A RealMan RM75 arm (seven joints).
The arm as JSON. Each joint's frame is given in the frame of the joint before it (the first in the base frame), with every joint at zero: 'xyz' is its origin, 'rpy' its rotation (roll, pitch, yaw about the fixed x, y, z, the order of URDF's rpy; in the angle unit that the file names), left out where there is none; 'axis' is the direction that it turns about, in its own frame. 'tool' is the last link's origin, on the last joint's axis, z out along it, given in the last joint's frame.
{
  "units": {
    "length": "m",
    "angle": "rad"
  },
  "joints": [
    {
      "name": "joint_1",
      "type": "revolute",
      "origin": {
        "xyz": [
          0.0,
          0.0,
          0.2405
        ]
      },
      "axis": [
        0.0,
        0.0,
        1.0
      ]
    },
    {
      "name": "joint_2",
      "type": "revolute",
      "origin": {
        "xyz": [
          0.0,
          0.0,
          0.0
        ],
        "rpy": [
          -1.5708,
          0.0,
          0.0
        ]
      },
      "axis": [
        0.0,
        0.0,
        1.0
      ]
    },
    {
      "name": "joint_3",
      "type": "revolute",
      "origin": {
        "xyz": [
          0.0,
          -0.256,
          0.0
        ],
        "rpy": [
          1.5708,
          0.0,
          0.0
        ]
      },
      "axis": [
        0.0,
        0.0,
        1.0
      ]
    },
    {
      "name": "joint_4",
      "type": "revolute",
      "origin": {
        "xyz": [
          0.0,
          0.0,
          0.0
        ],
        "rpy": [
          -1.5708,
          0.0,
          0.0
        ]
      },
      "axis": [
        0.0,
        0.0,
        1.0
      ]
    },
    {
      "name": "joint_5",
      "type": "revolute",
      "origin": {
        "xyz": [
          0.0,
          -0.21,
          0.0
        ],
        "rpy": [
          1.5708,
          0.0,
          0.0
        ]
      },
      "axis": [
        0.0,
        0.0,
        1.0
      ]
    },
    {
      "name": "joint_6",
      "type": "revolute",
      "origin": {
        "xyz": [
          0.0,
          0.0,
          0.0
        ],
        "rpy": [
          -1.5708,
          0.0,
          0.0
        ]
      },
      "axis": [
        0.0,
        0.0,
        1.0
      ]
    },
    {
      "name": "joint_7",
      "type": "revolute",
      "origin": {
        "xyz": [
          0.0,
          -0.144,
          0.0
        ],
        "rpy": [
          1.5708,
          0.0,
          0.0
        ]
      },
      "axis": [
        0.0,
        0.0,
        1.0
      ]
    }
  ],
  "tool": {
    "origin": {
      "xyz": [
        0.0,
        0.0,
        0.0
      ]
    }
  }
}
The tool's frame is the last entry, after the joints.
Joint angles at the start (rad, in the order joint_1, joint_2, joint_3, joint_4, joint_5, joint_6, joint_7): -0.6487 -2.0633 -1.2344 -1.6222 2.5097 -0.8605 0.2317
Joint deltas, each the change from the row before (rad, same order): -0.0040 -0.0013 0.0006 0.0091 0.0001 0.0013 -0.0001; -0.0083 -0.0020 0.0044 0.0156 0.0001 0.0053 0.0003; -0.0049 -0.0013 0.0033 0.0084 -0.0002 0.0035 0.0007; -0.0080 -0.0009 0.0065 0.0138 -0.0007 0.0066 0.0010; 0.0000 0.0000 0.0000 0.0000 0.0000 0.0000 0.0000; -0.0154 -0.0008 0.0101 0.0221 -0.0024 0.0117 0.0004; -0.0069 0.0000 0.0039 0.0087 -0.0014 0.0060 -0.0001; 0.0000 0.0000 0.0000 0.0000 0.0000 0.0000 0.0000
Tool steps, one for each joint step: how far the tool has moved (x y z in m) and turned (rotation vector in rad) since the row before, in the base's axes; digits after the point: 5 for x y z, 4 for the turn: -0.00059 0.00080 -0.00148 -0.0019 0.0032 0.0028; -0.00020 0.00088 -0.00311 -0.0038 0.0053 0.0002; 0.00018 0.00025 -0.00191 -0.0026 0.0029 -0.0014; 0.00007 0.00042 -0.00308 -0.0039 0.0054 -0.0029; 0.00000 0.00000 0.00000 0.0000 0.0000 0.0000; 0.00101 0.00082 -0.00466 -0.0059 0.0069 -0.0061; 0.00079 0.00044 -0.00168 -0.0016 0.0015 -0.0034; 0.00000 0.00000 0.00000 0.0000 0.0000 0.0000
